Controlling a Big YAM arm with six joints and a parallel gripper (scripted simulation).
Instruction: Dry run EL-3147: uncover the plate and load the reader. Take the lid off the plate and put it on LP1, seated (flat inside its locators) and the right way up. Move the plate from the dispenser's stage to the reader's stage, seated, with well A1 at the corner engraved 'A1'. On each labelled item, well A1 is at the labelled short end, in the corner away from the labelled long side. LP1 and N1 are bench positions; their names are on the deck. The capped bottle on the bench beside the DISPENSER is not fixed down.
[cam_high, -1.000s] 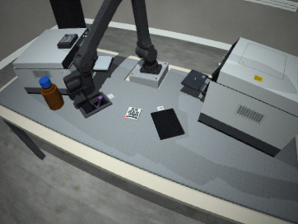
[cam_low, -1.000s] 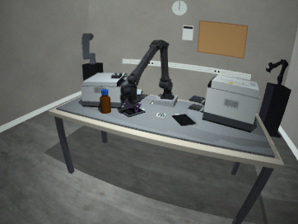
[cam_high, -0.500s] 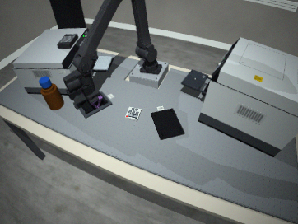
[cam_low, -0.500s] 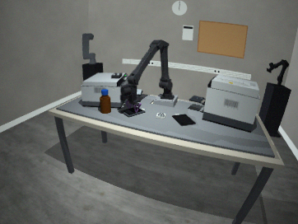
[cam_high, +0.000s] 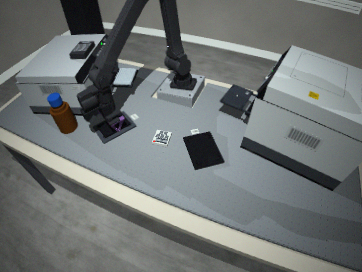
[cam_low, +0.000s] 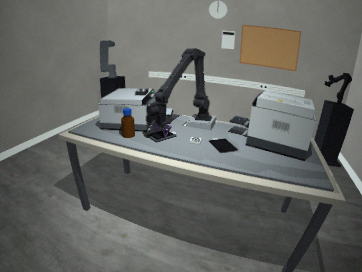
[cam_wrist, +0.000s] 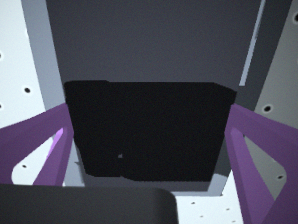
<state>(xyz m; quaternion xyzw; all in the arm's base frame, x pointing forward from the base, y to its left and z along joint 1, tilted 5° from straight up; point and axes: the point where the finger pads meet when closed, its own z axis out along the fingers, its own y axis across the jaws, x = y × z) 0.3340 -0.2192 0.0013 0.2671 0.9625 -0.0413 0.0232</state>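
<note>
Right now my hand is 2 cm above the LP1 pad. Also, from my hand: label (9 cm behind, 6 cm to the left, 2 cm below); then lidded plate (right at my hand); then brown capped bottle (21 cm to the right, 9 cm above, 6 cm ahead).
</note>
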